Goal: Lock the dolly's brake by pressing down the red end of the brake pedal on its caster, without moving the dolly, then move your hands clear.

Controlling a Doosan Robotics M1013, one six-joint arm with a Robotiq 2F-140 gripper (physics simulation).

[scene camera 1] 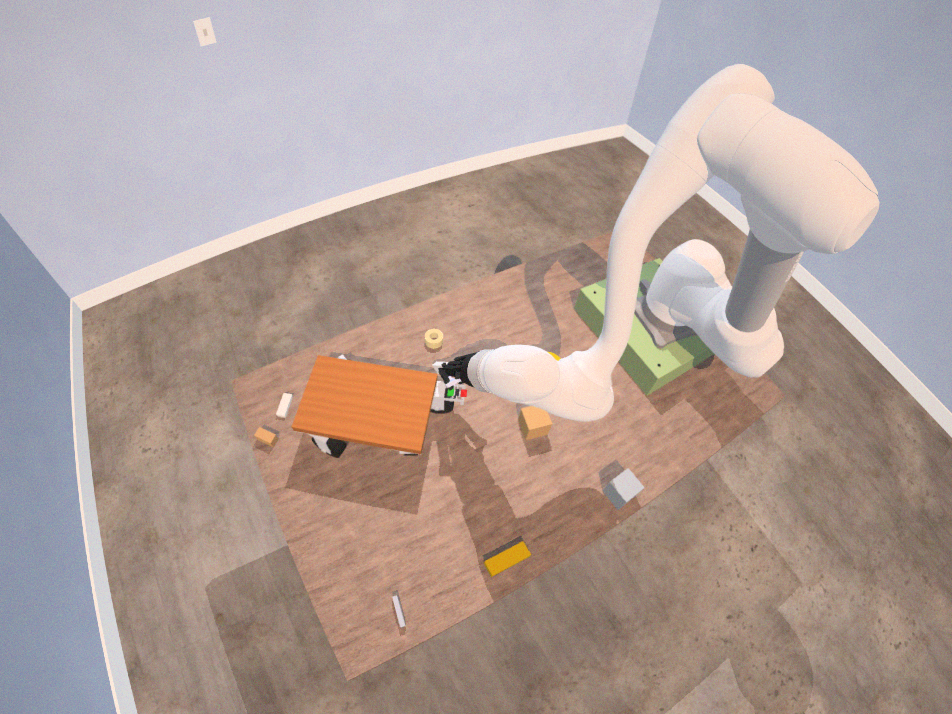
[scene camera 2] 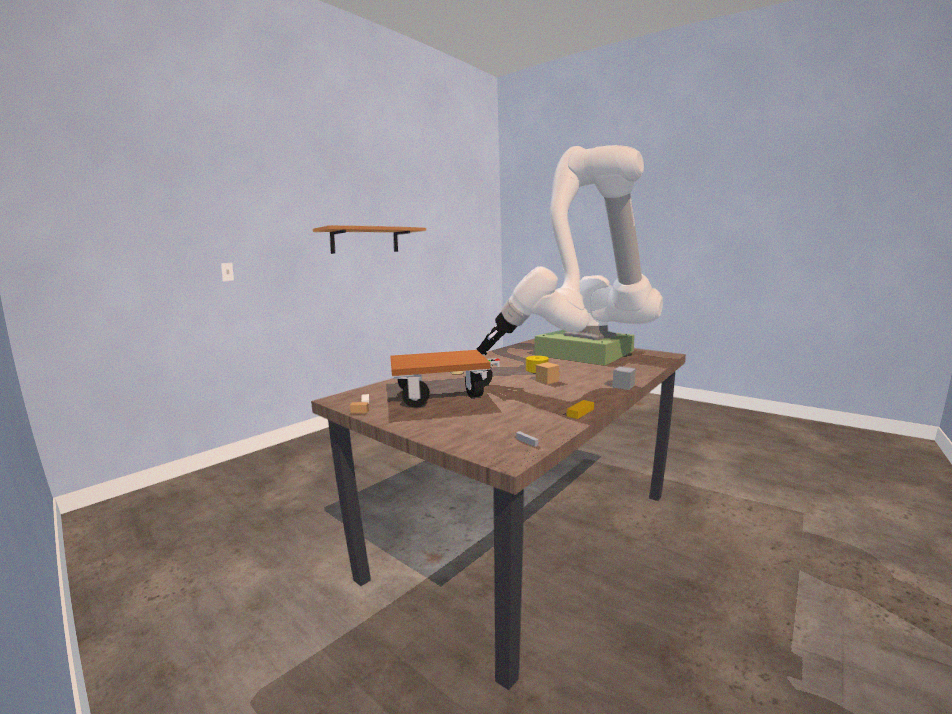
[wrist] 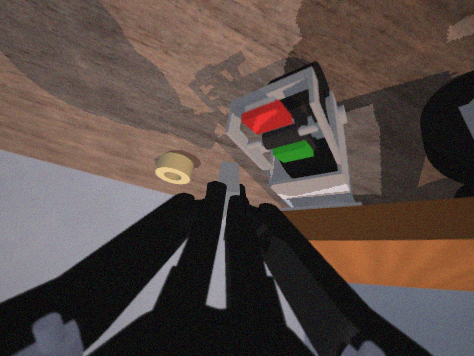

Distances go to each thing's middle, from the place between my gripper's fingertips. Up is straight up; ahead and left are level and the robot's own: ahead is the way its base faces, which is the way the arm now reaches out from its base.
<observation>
My gripper is now 2 cm short of the caster bracket (scene camera 1: pixel 438 400), 8 cm to the right of it and 1 cm above it. The rest, counted from my hand: dolly (scene camera 1: pixel 344 400) (17 cm ahead, 6 cm to the left, 1 cm below); then orange cube (scene camera 1: pixel 534 422) (18 cm behind, 21 cm to the left, 3 cm below); then pale yellow ring (wrist: pixel 175 168) (4 cm behind, 12 cm to the right, 5 cm below).
</observation>
